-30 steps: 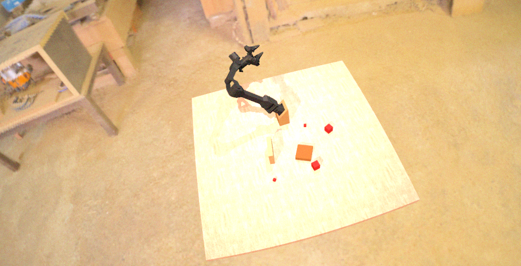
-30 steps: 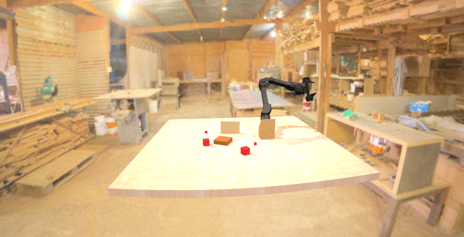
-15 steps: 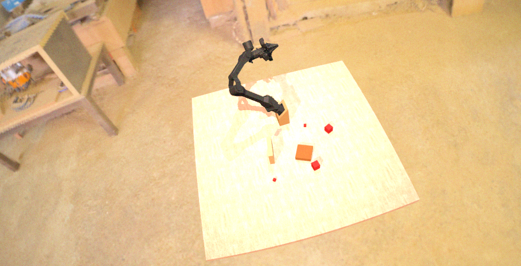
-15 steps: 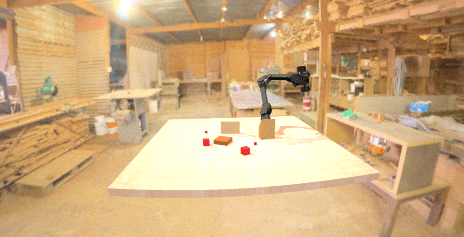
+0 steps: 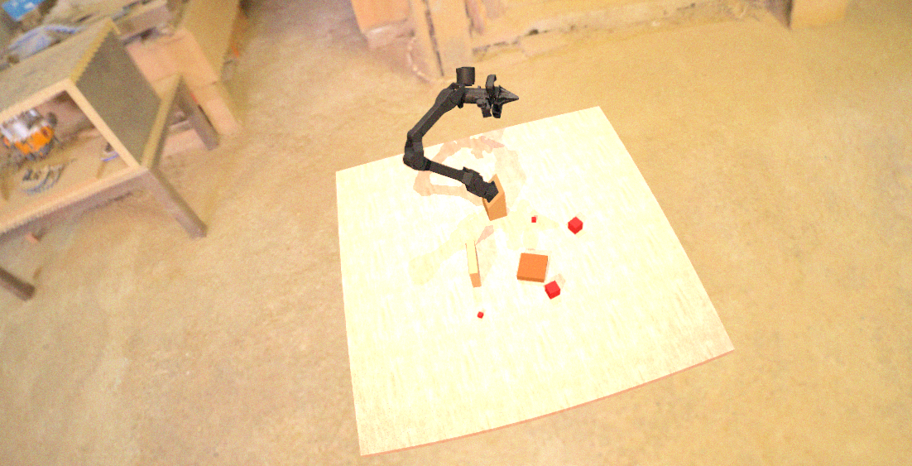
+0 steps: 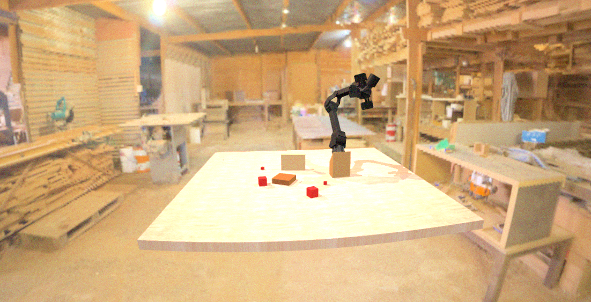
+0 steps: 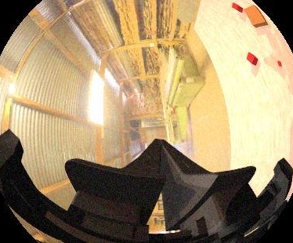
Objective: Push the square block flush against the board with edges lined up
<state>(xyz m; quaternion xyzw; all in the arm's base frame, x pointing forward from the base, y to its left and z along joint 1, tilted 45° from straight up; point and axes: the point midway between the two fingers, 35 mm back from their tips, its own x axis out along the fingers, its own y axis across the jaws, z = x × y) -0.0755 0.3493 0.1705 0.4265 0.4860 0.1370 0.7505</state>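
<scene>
Right now the flat board is 31 cm ahead of my gripper tip, 31 cm to the right of it and 43 cm below it. From my gripper tip the other things lie so: orange-brown square block: 38 cm ahead, 11 cm to the right, 46 cm below.
</scene>
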